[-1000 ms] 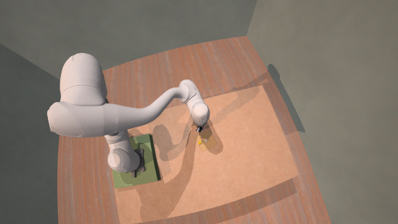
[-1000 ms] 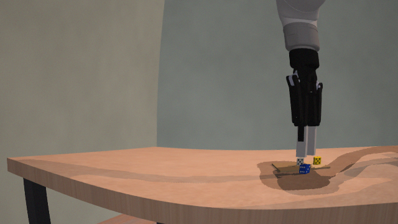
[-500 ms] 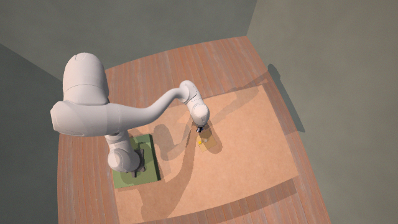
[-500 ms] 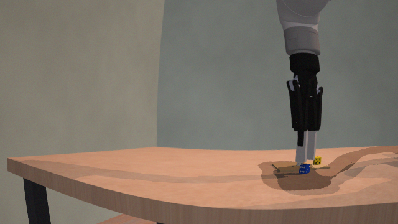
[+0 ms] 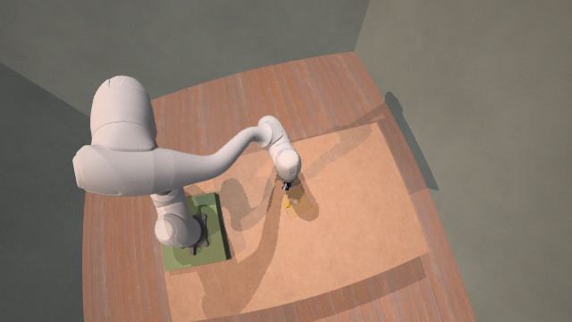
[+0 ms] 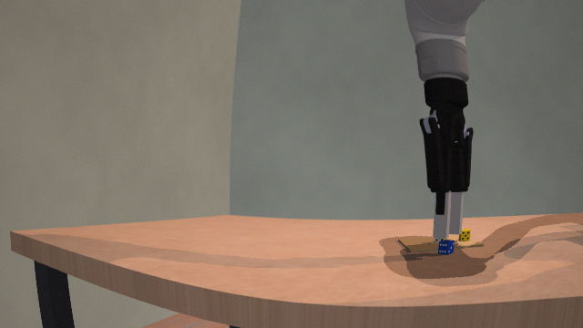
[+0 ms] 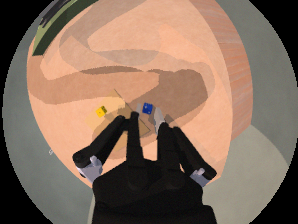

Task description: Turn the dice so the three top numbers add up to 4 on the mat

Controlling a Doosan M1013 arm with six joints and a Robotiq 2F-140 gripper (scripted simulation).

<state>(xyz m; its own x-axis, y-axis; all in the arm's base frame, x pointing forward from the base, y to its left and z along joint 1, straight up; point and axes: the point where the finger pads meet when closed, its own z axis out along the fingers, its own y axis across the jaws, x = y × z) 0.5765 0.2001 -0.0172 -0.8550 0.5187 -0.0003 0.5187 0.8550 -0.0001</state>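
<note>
Right now the blue die is 50 mm below my hand. Round my hand: yellow die: 30 mm behind, 110 mm to the right, 50 mm below; tan mat: 20 mm ahead, 100 mm to the right, 60 mm below; white die: 20 mm ahead, 100 mm to the right, 50 mm below.
</note>
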